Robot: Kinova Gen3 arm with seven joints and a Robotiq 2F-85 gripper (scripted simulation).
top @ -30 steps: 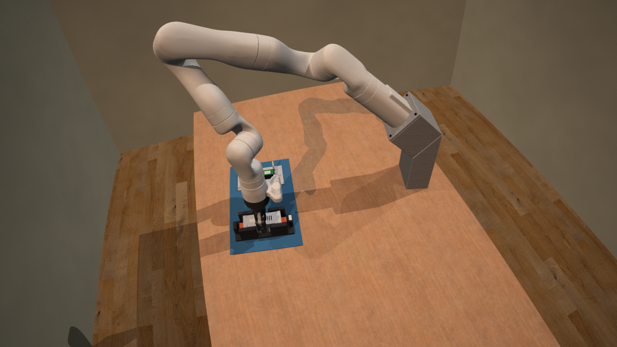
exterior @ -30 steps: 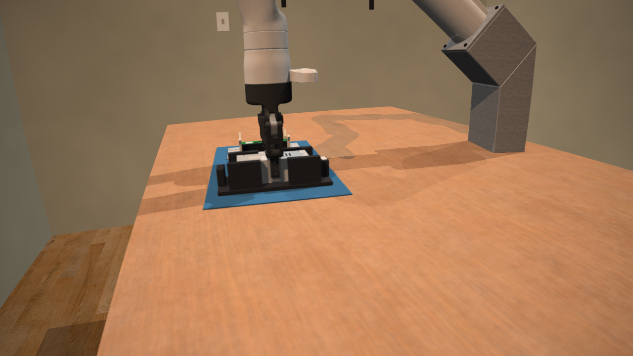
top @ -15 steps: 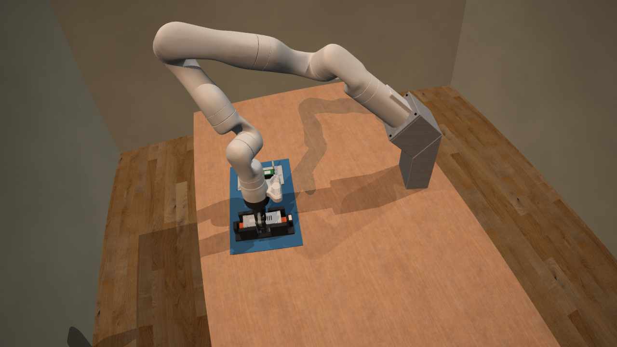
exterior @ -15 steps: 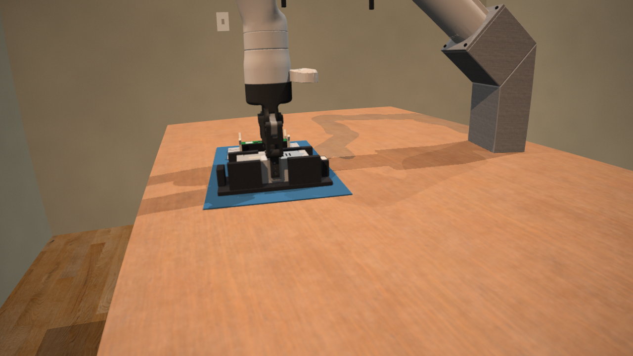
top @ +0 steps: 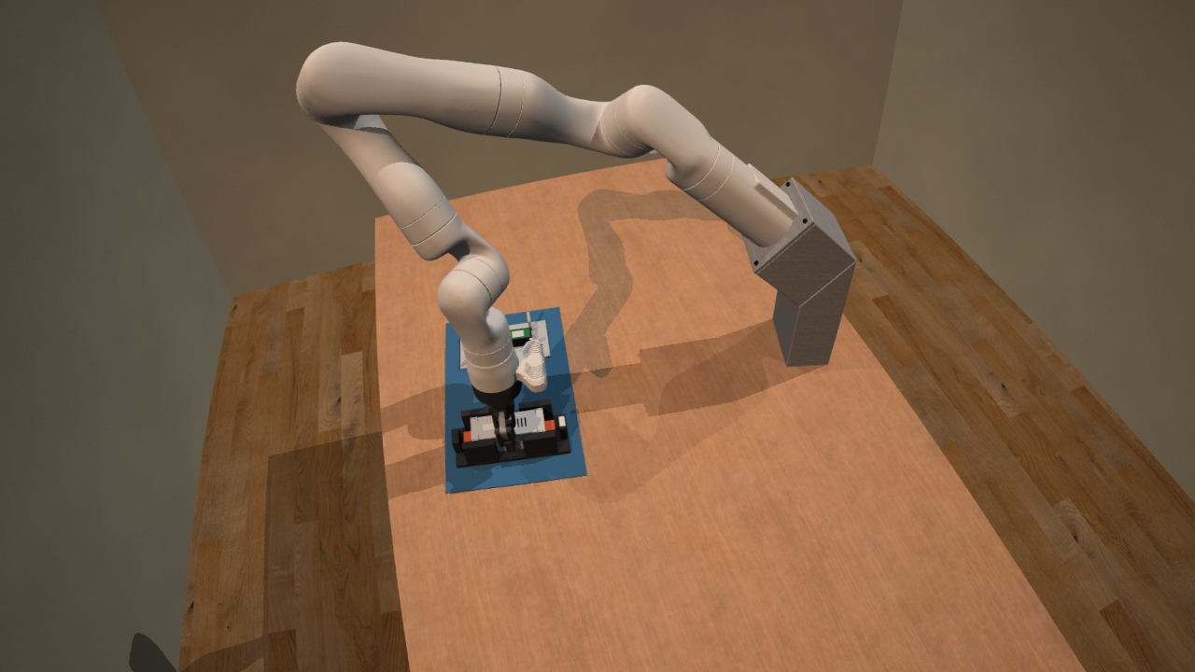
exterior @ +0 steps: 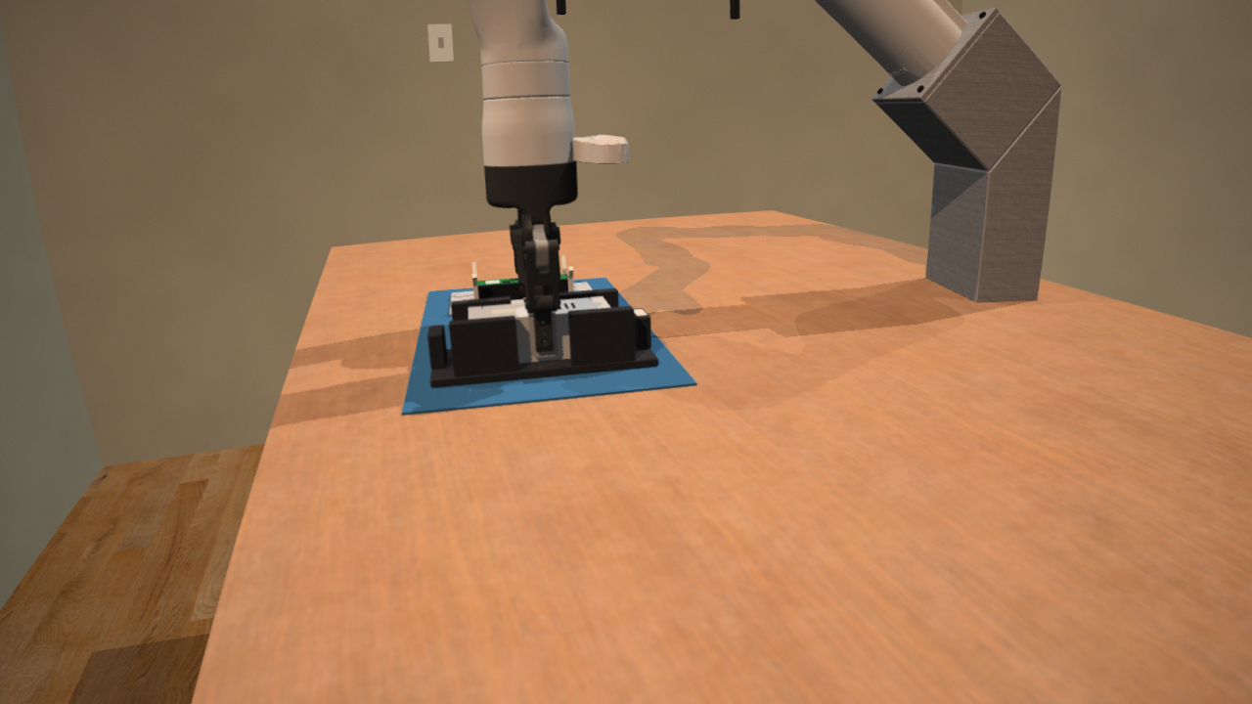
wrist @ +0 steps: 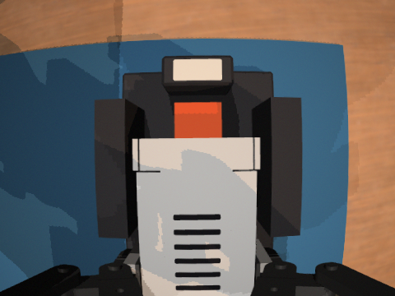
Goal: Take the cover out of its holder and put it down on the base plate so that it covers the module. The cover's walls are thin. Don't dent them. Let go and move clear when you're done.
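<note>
The light grey cover is right at my hand.
</note>
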